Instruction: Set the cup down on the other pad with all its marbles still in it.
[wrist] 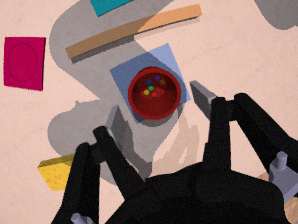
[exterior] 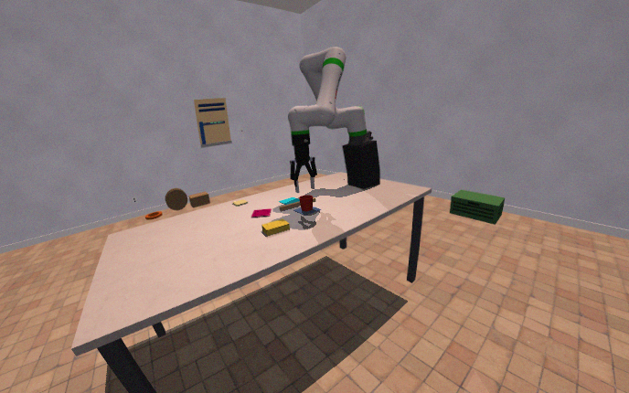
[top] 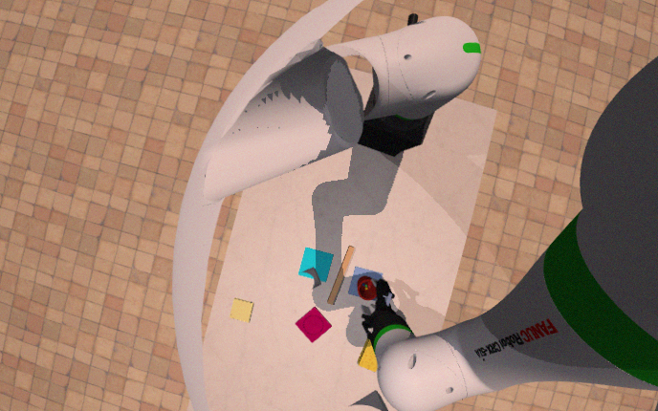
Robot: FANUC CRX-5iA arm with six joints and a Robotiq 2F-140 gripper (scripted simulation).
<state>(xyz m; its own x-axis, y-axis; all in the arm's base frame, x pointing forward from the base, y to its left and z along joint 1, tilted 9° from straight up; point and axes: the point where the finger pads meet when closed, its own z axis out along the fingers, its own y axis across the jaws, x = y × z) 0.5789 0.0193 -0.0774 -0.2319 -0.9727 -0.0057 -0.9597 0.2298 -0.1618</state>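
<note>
The red cup lies 11 cm below my hand. The rest, counted from my hand: wooden rail (14 cm below, 10 cm to the right, 2 cm behind); teal pad (19 cm to the right, 15 cm below, 5 cm behind); purple marble (12 cm below, 1 cm to the right, 1 cm behind).
</note>
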